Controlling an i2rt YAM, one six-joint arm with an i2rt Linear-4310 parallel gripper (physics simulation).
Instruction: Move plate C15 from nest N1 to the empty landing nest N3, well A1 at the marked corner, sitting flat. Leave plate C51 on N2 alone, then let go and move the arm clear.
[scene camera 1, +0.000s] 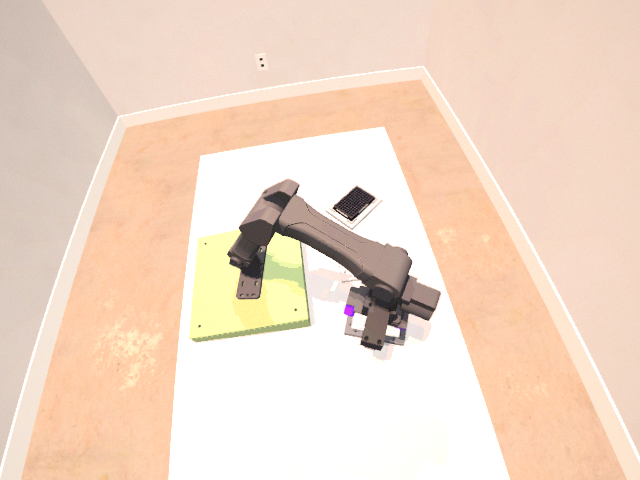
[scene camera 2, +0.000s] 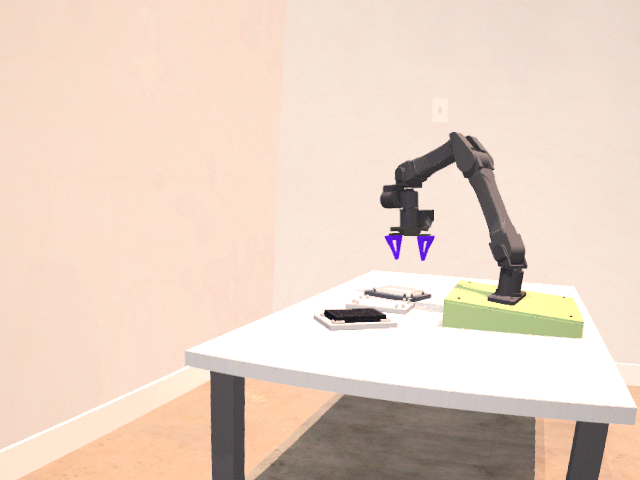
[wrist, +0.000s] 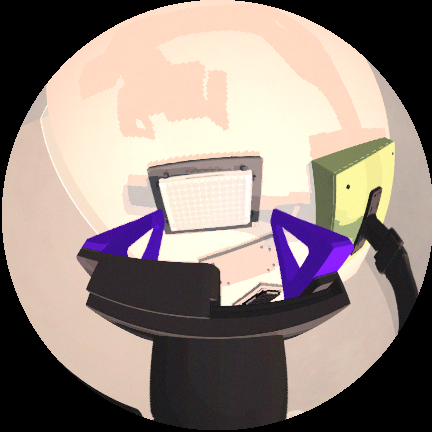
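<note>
A white well plate (scene camera 1: 360, 323) (scene camera 2: 398, 290) (wrist: 207, 202) sits in a dark grey nest (scene camera 2: 381, 296) (wrist: 257, 190). A black well plate (scene camera 1: 354, 202) (scene camera 2: 355, 314) (wrist: 263, 297) sits in a white nest (scene camera 2: 356, 326). An empty pale nest (scene camera 2: 379, 305) (wrist: 240, 262) lies between them; the arm mostly hides it in scene camera 1. No plate or nest labels are legible. My gripper (scene camera 2: 409, 258) (wrist: 217, 214) is open and empty, pointing down, high above the white plate's area. In the wrist view the white plate appears beyond and between the purple fingertips. Scene camera 1 shows the wrist covering part of it.
The arm stands on a lime green base block (scene camera 1: 248, 320) (scene camera 2: 511, 320) (wrist: 325, 200), beside the nests on the white table (scene camera 1: 310, 413) (scene camera 2: 413, 361). The forearm (scene camera 1: 330, 237) spans from above the base toward the white plate. Walls stand beyond the table.
</note>
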